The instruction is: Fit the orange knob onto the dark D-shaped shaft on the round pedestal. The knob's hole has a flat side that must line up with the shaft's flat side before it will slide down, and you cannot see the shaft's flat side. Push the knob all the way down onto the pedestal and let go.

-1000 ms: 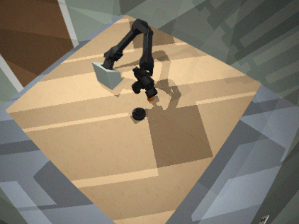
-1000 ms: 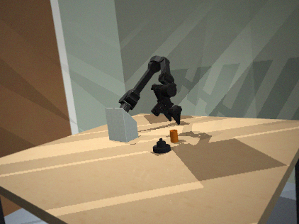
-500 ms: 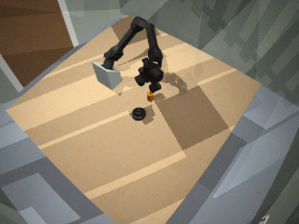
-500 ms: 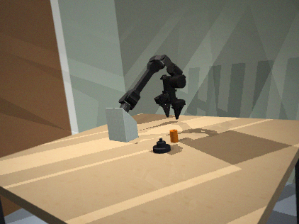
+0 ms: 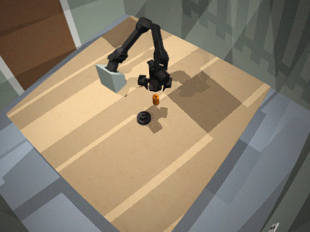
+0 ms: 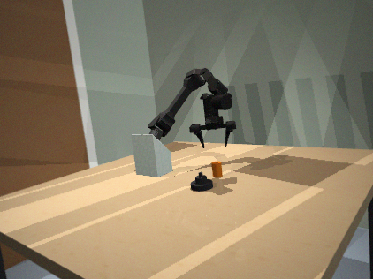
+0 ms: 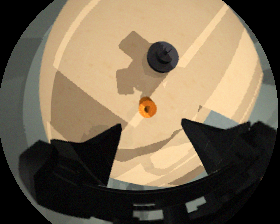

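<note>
Now: gripper tip 9 cm above the orange knob. Round my gripper tip: dark round pedestal (4 cm ahead, 13 cm to the right, 9 cm below).
</note>
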